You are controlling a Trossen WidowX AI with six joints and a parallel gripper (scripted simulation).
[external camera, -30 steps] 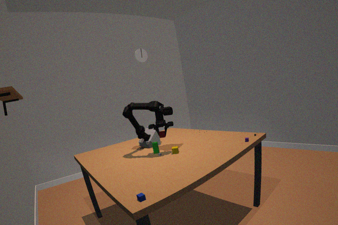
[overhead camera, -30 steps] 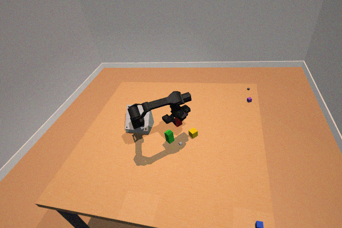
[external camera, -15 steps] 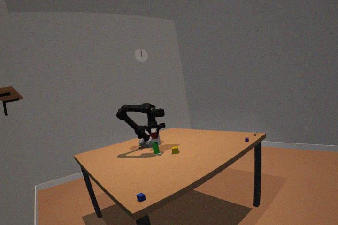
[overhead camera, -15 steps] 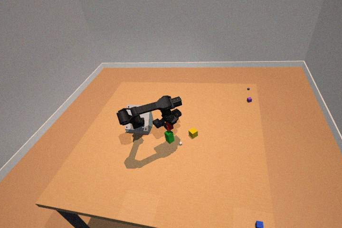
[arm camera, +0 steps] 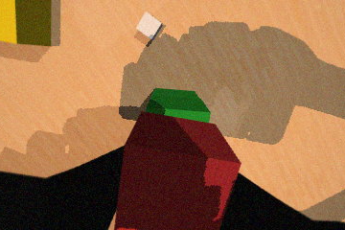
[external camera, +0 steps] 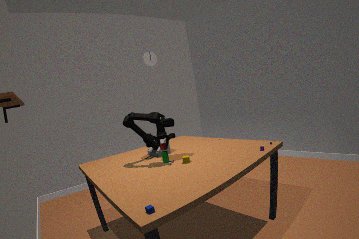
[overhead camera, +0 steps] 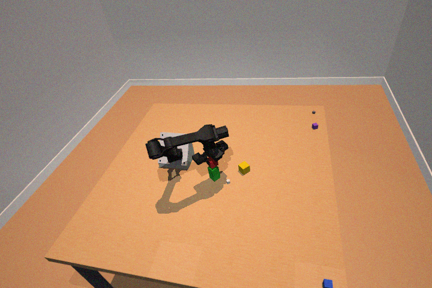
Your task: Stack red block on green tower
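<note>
Now: gripper tip 8 cm short of the tiny white cube, 3 cm to the left of it and 10 cm above it. Round my gripper tip: yellow block 16 cm ahead, 6 cm to the left, 9 cm below; blue block 51 cm ahead, 51 cm to the right, 9 cm below; red block 1 cm above.
</note>
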